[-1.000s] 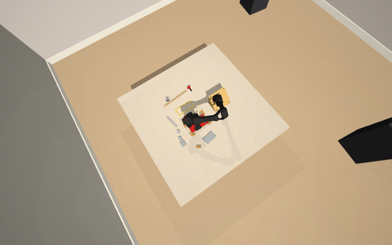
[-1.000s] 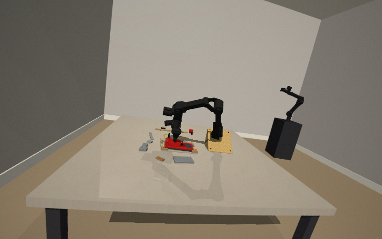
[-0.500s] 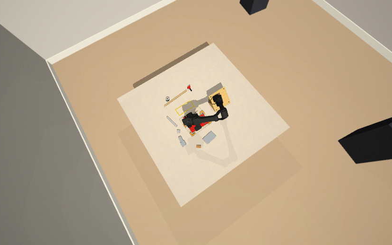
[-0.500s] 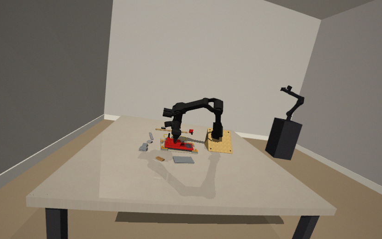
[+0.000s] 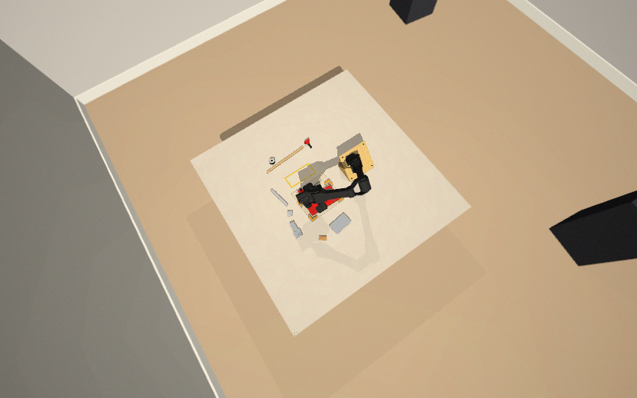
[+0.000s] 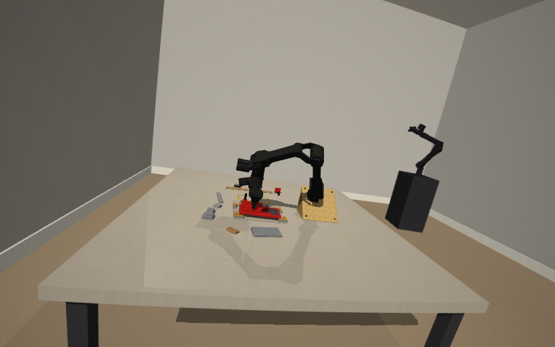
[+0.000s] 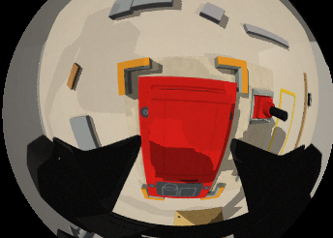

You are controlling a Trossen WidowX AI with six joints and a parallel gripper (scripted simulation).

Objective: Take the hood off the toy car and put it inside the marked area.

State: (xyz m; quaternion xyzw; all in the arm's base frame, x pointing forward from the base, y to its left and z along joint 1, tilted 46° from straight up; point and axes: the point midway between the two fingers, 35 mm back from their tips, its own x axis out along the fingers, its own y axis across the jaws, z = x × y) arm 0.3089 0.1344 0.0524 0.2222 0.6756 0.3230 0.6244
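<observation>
Right now the red hood is 1 cm below my gripper tip. From my gripper tip the other things lie so: small brown block (21 cm to the left, 6 cm ahead, 4 cm below); then small black wheel (40 cm to the right, 12 cm ahead, 4 cm below).
</observation>
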